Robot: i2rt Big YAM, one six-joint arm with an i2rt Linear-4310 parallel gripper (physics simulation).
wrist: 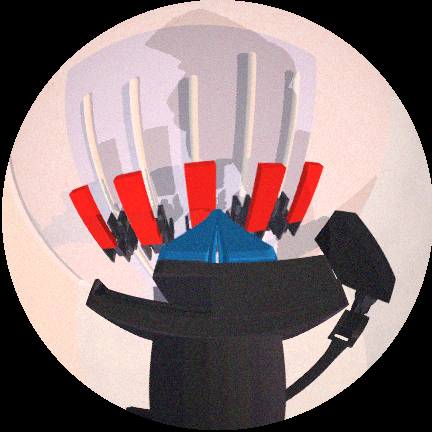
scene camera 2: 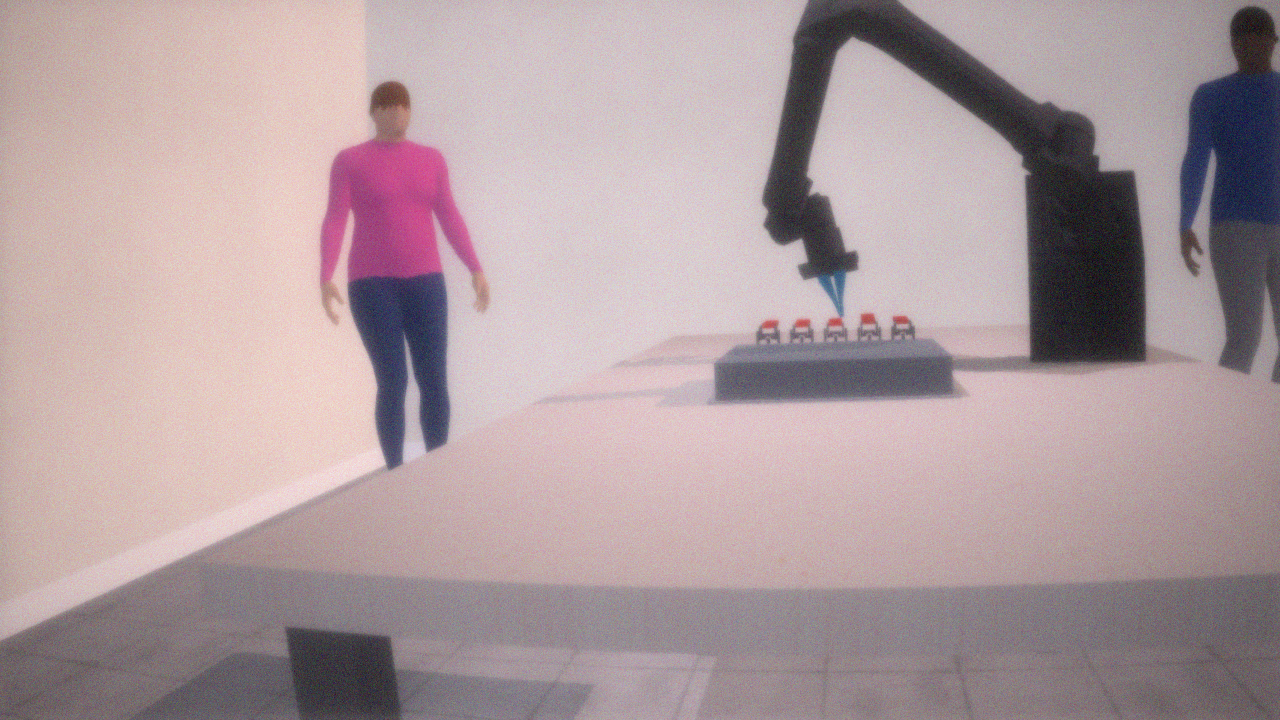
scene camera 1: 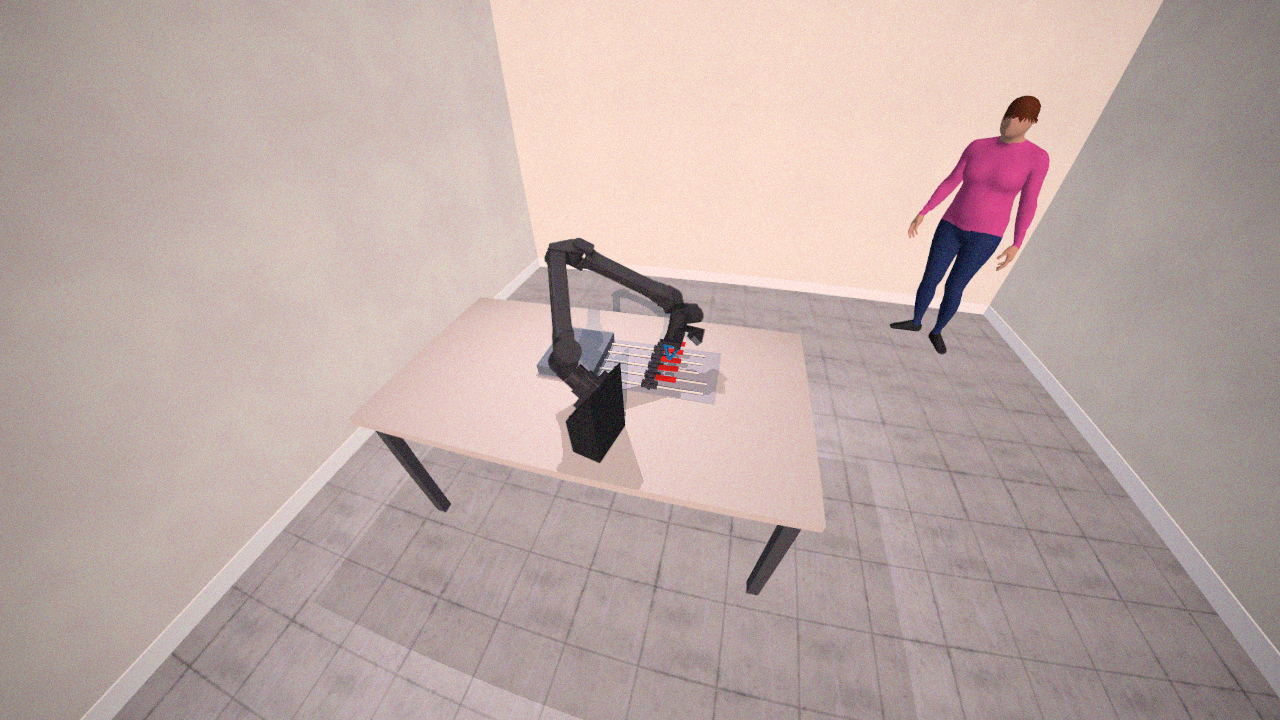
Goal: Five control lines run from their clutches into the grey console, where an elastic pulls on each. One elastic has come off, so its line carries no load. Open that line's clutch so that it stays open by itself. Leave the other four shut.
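Where they show: gripper, fingertip midpoint: [wrist: 216, 215] [scene camera 2: 842, 317] [scene camera 1: 669, 359]; arm's base, link origin: [wrist: 371, 282] [scene camera 2: 1079, 215] [scene camera 1: 593, 391].
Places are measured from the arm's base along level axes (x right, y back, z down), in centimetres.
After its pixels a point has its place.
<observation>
My gripper [scene camera 1: 669, 354] {z 15.0, x 16.0, y -36.9 cm} [scene camera 2: 840, 313] {z 15.0, x 16.0, y -36.9 cm} [wrist: 216, 215] {z 15.0, x 16.0, y -36.9 cm} is shut and empty. Its blue fingertips are just above the middle red clutch lever [scene camera 2: 835, 323] {z 15.8, x 12.8, y -38.0 cm} [wrist: 201, 182] {z 15.5, x 19.0, y -38.0 cm} and hide its lower end in the wrist view; contact cannot be told. Two levers [wrist: 92, 220] {z 15.5, x 16.9, y -48.7 cm} [wrist: 136, 205] {z 15.5, x 17.7, y -43.4 cm} are to the left and two [wrist: 267, 192] {z 15.0, x 17.8, y -32.6 cm} [wrist: 306, 192] {z 15.5, x 17.1, y -27.2 cm} to the right. In scene camera 2, the fourth lever from the left [scene camera 2: 868, 319] {z 15.4, x 12.8, y -32.5 cm} sits slightly higher than the others. Its white line [wrist: 250, 100] {z 20.3, x 25.3, y -32.7 cm} reaches farthest up in the wrist view. The grey console [scene camera 1: 592, 343] {z 16.7, x -17.8, y -42.4 cm} [scene camera 2: 832, 377] {z 18.7, x -34.9, y -38.0 cm} is behind the clutches. Its elastics cannot be made out.
The clutches are on a pale base plate [scene camera 1: 713, 386] {z 20.6, x 31.1, y -32.2 cm} [wrist: 100, 75] on the table [scene camera 1: 501, 402] {z 21.4, x -41.6, y -6.2 cm} [scene camera 2: 626, 501] {z 21.4, x -80.0, y -51.7 cm}. The black arm mount [scene camera 1: 595, 425] {z 4.1, x 3.5, y 9.0 cm} [scene camera 2: 1084, 268] {z 7.8, x -4.9, y -0.8 cm} stands beside them. A person in pink [scene camera 1: 996, 188] [scene camera 2: 391, 214] and one in blue [scene camera 2: 1233, 152] stand away from the table.
</observation>
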